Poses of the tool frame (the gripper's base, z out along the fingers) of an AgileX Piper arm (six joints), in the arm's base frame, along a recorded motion.
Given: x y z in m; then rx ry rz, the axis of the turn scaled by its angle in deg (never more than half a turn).
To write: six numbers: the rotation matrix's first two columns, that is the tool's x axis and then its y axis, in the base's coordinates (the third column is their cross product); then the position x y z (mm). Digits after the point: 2 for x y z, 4 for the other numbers.
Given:
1: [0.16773, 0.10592, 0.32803, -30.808, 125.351, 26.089]
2: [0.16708, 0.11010, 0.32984, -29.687, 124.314, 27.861]
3: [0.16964, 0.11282, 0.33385, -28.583, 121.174, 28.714]
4: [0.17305, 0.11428, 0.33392, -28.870, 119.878, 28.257]
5: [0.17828, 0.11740, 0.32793, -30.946, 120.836, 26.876]
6: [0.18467, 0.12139, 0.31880, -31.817, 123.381, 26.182]
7: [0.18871, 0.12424, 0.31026, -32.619, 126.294, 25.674]
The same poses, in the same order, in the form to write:
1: [-0.5740, -0.2229, -0.7880, -0.5187, 0.8435, 0.1393, 167.73, 105.92, 328.03]
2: [-0.5684, -0.1954, -0.7992, -0.5178, 0.8398, 0.1629, 167.08, 110.10, 329.84]
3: [-0.5318, -0.1645, -0.8308, -0.5198, 0.8379, 0.1668, 169.64, 112.82, 333.85]
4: [-0.5118, -0.1654, -0.8431, -0.5245, 0.8374, 0.1541, 173.05, 114.28, 333.92]
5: [-0.5154, -0.2029, -0.8326, -0.5367, 0.8339, 0.1290, 178.28, 117.40, 327.93]
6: [-0.5455, -0.2274, -0.8067, -0.5354, 0.8351, 0.1267, 184.67, 121.39, 318.80]
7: [-0.5800, -0.2505, -0.7751, -0.5333, 0.8361, 0.1288, 188.71, 124.24, 310.26]
